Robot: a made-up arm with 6 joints. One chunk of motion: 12 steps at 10 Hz.
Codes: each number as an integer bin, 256 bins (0 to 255) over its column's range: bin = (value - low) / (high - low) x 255, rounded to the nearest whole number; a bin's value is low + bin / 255 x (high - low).
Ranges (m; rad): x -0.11..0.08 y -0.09..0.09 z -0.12..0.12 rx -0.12..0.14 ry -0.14..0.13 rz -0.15..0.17
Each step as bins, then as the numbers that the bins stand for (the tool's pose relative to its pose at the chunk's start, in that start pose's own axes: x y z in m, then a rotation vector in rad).
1 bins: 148 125 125 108 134 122
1 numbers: 0.0003 -0.0018 -0.0024 -0.0099 0.0019 0.0031
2 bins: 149 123 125 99 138 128
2 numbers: 0.0010 -0.0032 -0.0024 -0.0191 0.0061 0.0106
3 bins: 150 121 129 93 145 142
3 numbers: 0.0018 -0.0046 0.0014 -0.0252 0.0135 0.0282
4 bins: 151 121 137 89 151 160
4 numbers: 0.0025 -0.0046 0.0089 -0.0293 0.0199 0.0508
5 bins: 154 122 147 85 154 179
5 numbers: 0.0047 -0.0039 0.0184 -0.0333 0.0231 0.0746
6 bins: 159 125 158 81 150 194
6 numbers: 0.0085 -0.0018 0.0287 -0.0374 0.0188 0.0935
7 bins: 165 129 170 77 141 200
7 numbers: 0.0129 0.0011 0.0400 -0.0415 0.0093 0.1010
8 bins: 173 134 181 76 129 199
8 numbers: 0.0189 0.0046 0.0504 -0.0425 -0.0034 0.0997
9 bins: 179 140 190 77 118 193
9 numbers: 0.0234 0.0088 0.0588 -0.0415 -0.0151 0.0922
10 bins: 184 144 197 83 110 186
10 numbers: 0.0271 0.0116 0.0654 -0.0354 -0.0235 0.0834
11 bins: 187 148 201 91 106 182
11 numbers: 0.0293 0.0145 0.0692 -0.0272 -0.0278 0.0784
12 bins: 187 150 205 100 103 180
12 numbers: 0.0293 0.0159 0.0729 -0.0180 -0.0309 0.0759
